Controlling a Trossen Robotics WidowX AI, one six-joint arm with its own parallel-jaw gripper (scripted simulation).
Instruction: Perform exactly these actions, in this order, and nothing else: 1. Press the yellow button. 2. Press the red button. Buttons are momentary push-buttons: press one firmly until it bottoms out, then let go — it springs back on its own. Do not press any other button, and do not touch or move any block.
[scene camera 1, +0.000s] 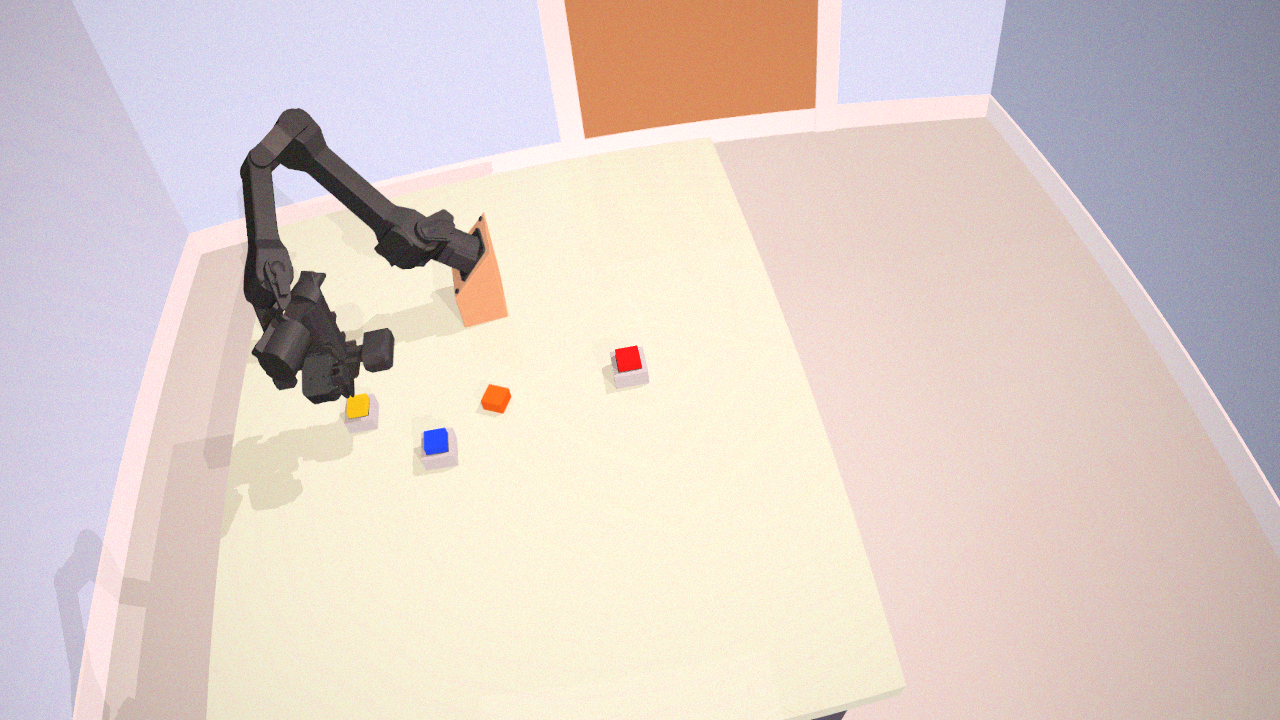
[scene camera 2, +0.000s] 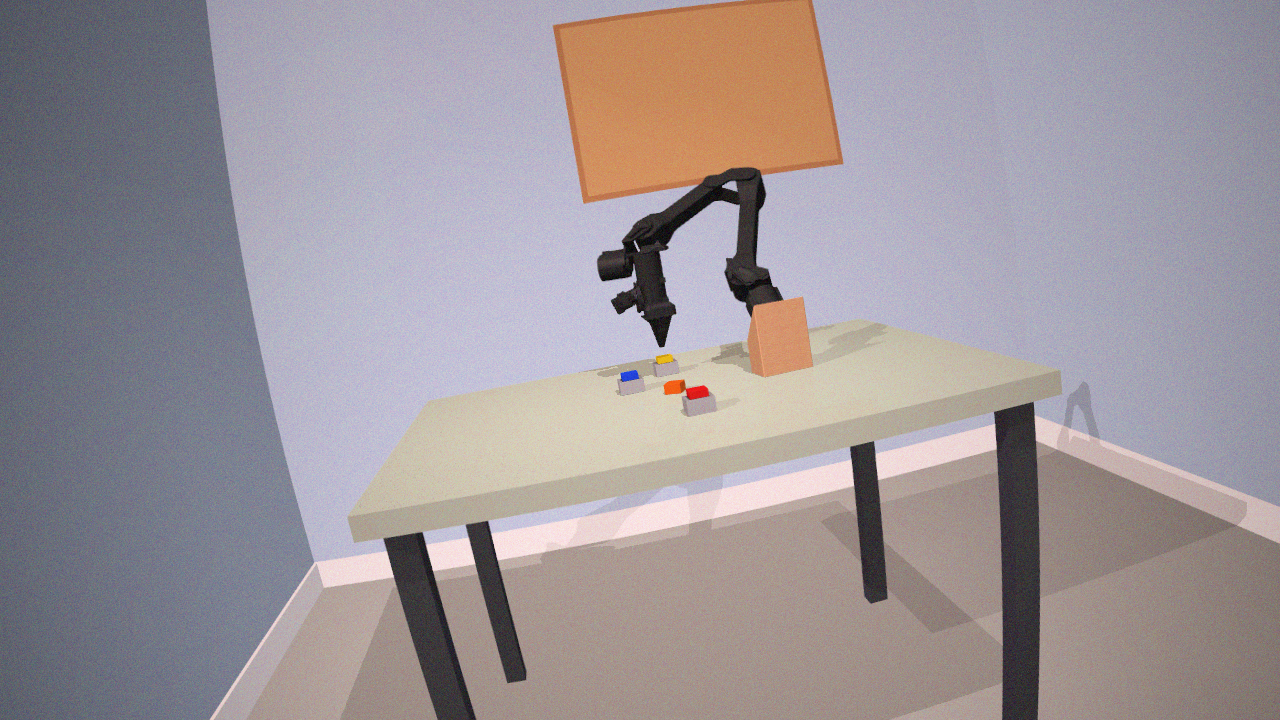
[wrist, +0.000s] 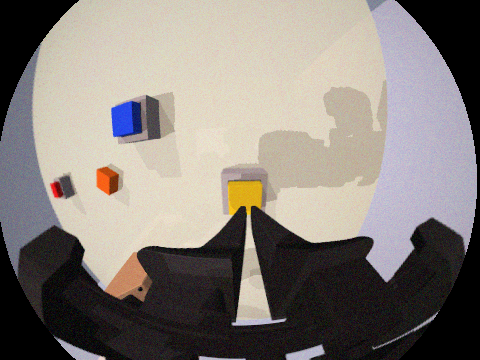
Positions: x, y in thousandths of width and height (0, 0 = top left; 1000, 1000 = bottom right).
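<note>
My gripper (scene camera 1: 275, 549) is shut and holds nothing. Scene camera 2 has the gripper (scene camera 2: 517, 481) as well. The wrist view gives the gripper (wrist: 518, 585), a yellow button (wrist: 516, 540) and a blue button (wrist: 264, 326).
</note>
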